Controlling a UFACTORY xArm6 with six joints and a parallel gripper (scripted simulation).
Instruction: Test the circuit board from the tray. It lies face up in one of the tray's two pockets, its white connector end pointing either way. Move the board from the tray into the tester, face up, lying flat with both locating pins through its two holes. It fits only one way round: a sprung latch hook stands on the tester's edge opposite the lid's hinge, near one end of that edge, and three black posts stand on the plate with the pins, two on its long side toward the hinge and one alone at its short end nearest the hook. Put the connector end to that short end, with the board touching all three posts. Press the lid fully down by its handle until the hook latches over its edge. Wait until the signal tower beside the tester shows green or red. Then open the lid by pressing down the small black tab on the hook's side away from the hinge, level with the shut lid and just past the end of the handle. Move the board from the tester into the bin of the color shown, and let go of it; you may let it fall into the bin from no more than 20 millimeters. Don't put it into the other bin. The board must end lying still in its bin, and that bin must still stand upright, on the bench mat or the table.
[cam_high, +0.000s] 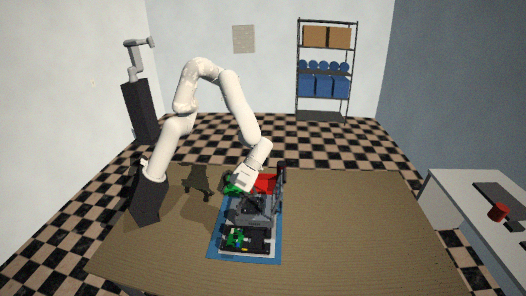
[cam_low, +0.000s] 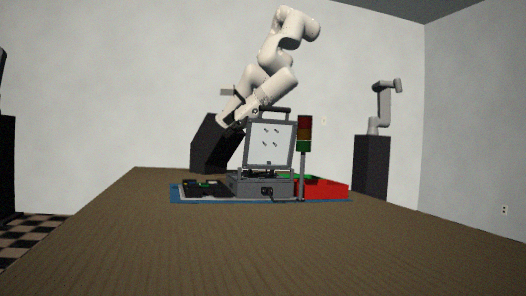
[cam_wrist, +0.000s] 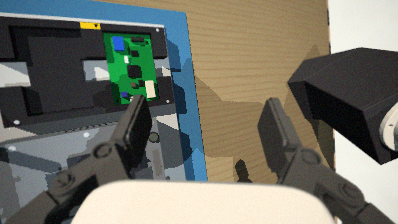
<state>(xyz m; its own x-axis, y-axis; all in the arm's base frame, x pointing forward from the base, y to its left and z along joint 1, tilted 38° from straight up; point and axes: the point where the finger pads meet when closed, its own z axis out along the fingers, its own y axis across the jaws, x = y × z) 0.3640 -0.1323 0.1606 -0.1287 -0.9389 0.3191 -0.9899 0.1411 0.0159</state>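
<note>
The green circuit board lies 1 cm ahead of my hand, 7 cm to the right of it and 19 cm below it. From my hand the other things lie so: tester plate: 7 cm ahead, 10 cm to the left, 14 cm below; then black latch hook: 15 cm to the left, 12 cm below; then tester lid: 19 cm ahead, 10 cm to the left, 3 cm below.
</note>
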